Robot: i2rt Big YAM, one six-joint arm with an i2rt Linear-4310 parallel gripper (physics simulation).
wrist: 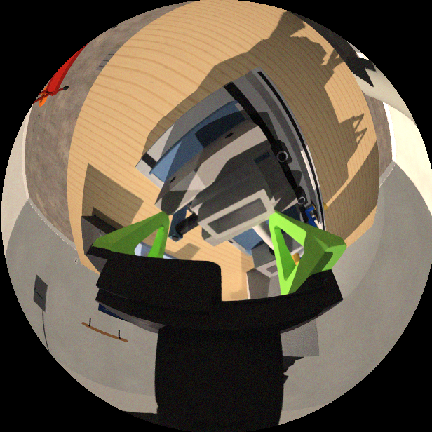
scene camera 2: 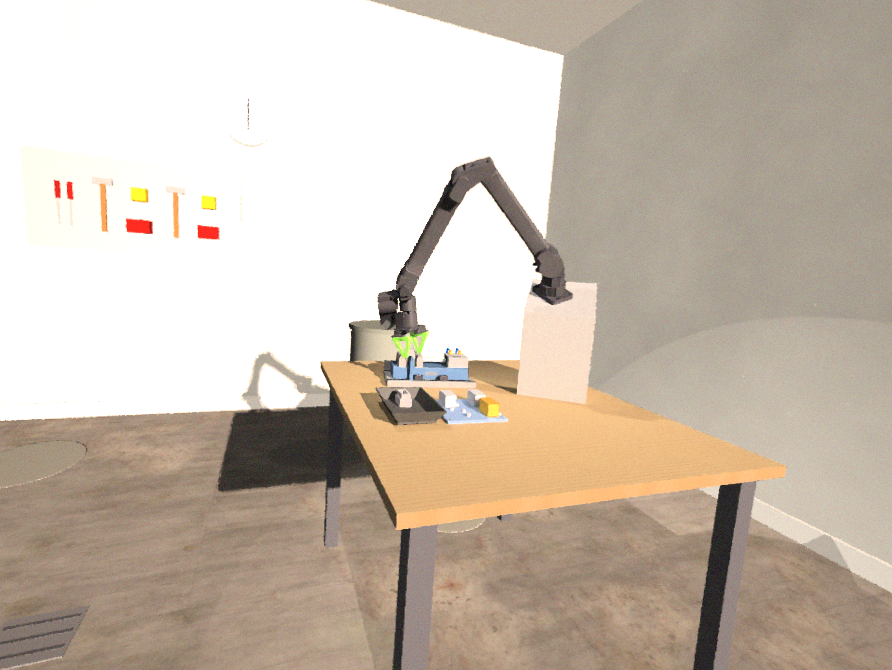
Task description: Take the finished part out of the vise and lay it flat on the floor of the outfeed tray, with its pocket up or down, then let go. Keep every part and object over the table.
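Frame: origin at the arm's base, x ahead, y left, z up, level; centimetres.
Seen in the pictures: gripper, fingertip midpoint: (scene camera 2: 412,355); arm's base, origin of the base link: (scene camera 2: 552,294).
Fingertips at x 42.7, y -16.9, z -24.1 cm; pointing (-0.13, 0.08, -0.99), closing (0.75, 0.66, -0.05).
Note:
Offsets run from my fingertips to a thing's top centre. Level surfaces: height alone.
The finished part (wrist: 232,200) is a grey block with a rectangular pocket facing up in the wrist view. It sits at the pale jaws of the blue vise @(dx -6.6, dy -1.0, dz +0.5 cm) (scene camera 2: 432,371) (wrist: 175,155). My gripper (scene camera 2: 411,355) (wrist: 218,215) is open and empty, pointing down over the vise, its green fingertips toward opposite ends of the part. The right fingertip looks close to the part's end; the left one is farther off. Whether they reach beside it is hard to tell. The dark outfeed tray (scene camera 2: 424,416) (wrist: 90,227) lies beside the vise and holds a small grey block @(dx +11.8, dy +28.0, dz -4.7 cm) (scene camera 2: 403,398).
A light-blue plate @(dx -4.7, dy +34.3, dz -8.6 cm) (scene camera 2: 461,418) beside the tray carries white blocks and a yellow block @(dx -9.4, dy +39.2, dz -5.0 cm) (scene camera 2: 488,407). Small blue and yellow pieces stand at the vise's far end. A pale upright panel (scene camera 2: 555,346) stands near the arm's base. The wooden table's @(dz -9.4 cm) (scene camera 2: 576,461) left edge runs near the tray.

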